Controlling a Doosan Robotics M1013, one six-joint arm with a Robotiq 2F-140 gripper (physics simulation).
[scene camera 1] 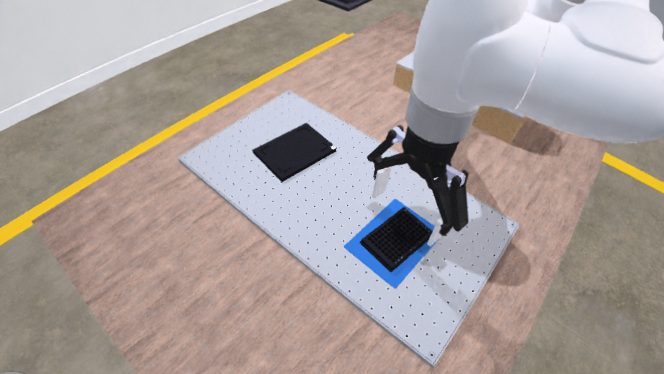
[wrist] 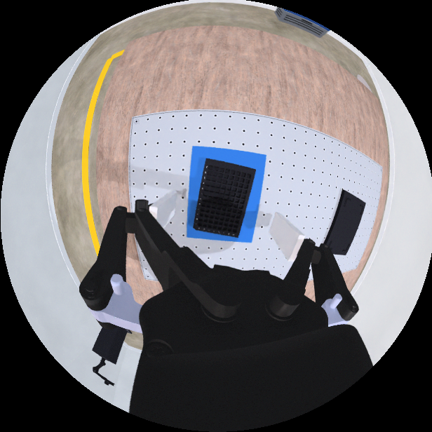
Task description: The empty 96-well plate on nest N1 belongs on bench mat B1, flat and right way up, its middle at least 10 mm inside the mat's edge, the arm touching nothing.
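Places are measured from the arm's base along level axes (x back, y right, z up), in centimetres.
Pixels of known places: gripper, fingertip midpoint: point(scene camera 1: 405, 216).
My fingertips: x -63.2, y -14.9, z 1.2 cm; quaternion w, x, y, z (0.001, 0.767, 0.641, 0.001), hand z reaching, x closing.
Observation:
Behind a point stands the place of what it marks.
The black 96-well plate point(scene camera 1: 397, 238) @[y -15.1, x -63.6, z -5.8 cm] point(wrist: 225, 198) lies flat, wells up, on the blue bench mat point(scene camera 1: 395, 280) @[y -19.5, x -70.9, z -6.9 cm] point(wrist: 229, 152). Blue shows around the plate in the wrist view, and the plate is turned slightly against the mat's edges. My gripper point(scene camera 1: 407, 210) @[y -14.9, x -63.2, z 1.2 cm] point(wrist: 225, 212) is open, with nothing between its fingers. Its pale fingertips stand wide apart, above and to either side of the plate, and look clear of it. The black nest point(scene camera 1: 295, 151) @[y 16.5, x -58.6, z -5.9 cm] point(wrist: 346, 222) is bare and lies apart from the mat.
The perforated metal board point(scene camera 1: 310, 215) @[y 2.2, x -69.8, z -7.1 cm] point(wrist: 160, 145) bears the nest and the mat and lies on the wood-patterned surface point(scene camera 1: 175, 280) @[y 12.1, x -96.9, z -8.4 cm] point(wrist: 200, 70). A tan block point(scene camera 1: 495, 123) @[y -16.8, x -16.3, z -4.5 cm] stands behind the gripper, partly hidden by the arm in the scene view.

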